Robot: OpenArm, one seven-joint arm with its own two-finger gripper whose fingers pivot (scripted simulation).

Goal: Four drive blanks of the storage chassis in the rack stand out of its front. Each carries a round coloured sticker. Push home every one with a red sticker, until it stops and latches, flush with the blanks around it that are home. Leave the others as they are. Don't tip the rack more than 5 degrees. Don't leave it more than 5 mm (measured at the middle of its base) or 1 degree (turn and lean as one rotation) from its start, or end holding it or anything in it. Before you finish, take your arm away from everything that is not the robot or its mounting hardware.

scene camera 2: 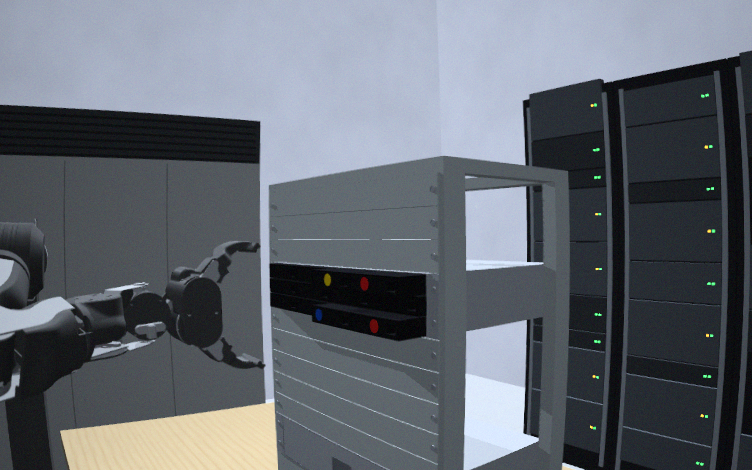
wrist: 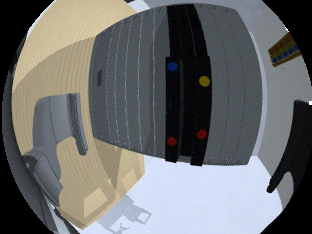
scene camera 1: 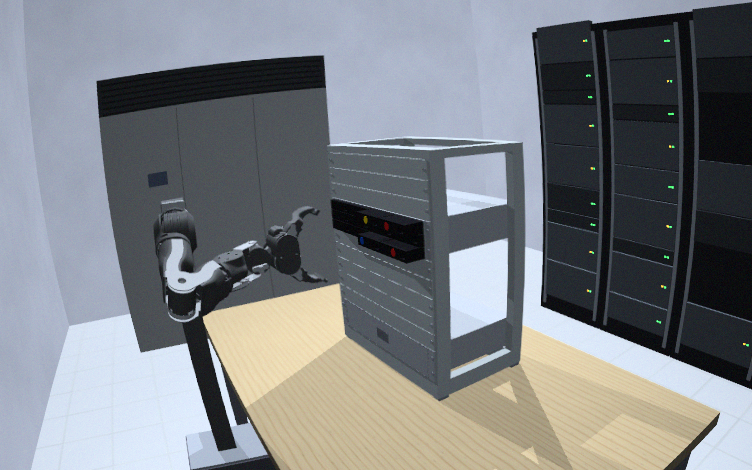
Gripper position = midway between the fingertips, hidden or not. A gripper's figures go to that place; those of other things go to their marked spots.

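Distance of my gripper (scene camera 1: 319, 244): 112 cm from the lens. An arm post (scene camera 1: 195, 333) is 133 cm from the lens.
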